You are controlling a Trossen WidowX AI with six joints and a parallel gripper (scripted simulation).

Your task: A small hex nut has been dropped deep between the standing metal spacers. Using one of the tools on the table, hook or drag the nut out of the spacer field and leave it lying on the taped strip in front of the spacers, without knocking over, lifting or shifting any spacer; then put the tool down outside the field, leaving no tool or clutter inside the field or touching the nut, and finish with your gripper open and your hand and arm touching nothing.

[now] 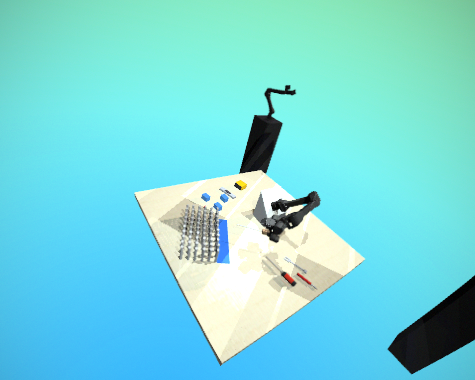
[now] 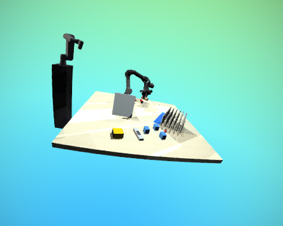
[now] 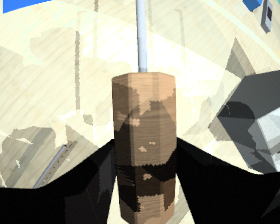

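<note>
The blue taped strip lies 22 cm ahead of my gripper tip, 17 cm to the right of it and 14 cm below it. Also, from my gripper tip: grey forked tool (12 cm behind, 22 cm to the left, 13 cm below); then wooden-handled tool (8 cm ahead, 7 cm to the right, 1 cm above); then red tool (10 cm behind, 37 cm to the left, 13 cm below).
</note>
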